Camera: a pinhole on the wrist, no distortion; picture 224 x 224 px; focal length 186.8 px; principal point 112.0 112.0 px. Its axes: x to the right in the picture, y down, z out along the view. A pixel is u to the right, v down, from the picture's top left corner.
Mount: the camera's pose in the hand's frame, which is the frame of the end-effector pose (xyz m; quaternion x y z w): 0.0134 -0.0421 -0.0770 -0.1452 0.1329 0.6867 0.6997
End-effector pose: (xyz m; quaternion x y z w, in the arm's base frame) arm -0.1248 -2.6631 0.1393 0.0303 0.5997 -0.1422 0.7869
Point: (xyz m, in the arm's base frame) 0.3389 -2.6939 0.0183
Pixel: 95 27
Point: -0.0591 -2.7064 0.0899
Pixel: 72 27
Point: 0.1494 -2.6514 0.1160
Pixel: 109 70
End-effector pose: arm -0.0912 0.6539 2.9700 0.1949 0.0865 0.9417 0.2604
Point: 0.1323 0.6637 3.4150
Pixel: 52 122
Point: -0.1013 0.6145 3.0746
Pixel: 146 103
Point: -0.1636 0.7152 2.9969
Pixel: outside the picture
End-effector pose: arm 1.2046 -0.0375 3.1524 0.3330 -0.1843 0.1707 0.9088
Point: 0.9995 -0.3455 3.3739
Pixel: 46 169
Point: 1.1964 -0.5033 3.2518
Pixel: outside the picture
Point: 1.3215 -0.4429 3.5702
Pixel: 7 38
